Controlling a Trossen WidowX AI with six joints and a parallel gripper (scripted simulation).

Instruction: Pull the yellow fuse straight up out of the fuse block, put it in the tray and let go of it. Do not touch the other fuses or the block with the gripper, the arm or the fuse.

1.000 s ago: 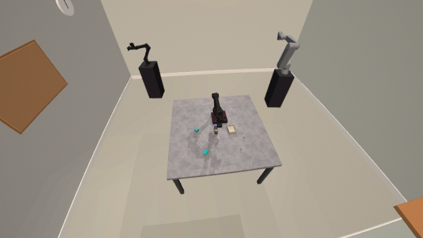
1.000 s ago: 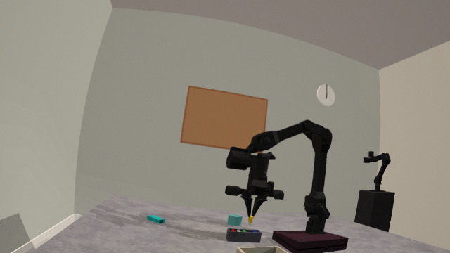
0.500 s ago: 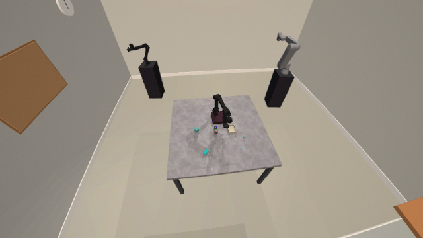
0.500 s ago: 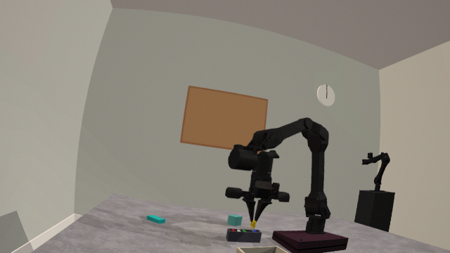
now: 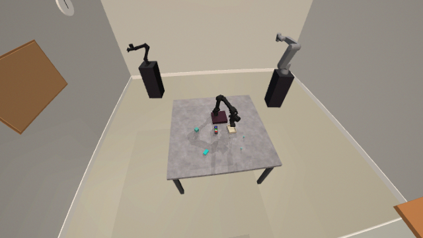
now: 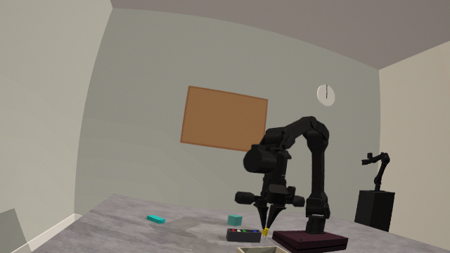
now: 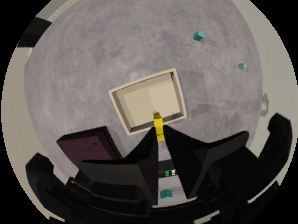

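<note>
Now: gripper tip 10 mm above the yellow fuse. Also, from my gripper tip: beige tray (100 mm below, 10 mm to the left, 10 mm behind); then flat teal bar (350 mm ahead, 320 mm to the right, 90 mm below); then teal cube (460 mm to the right, 80 mm below, 20 mm ahead).
</note>
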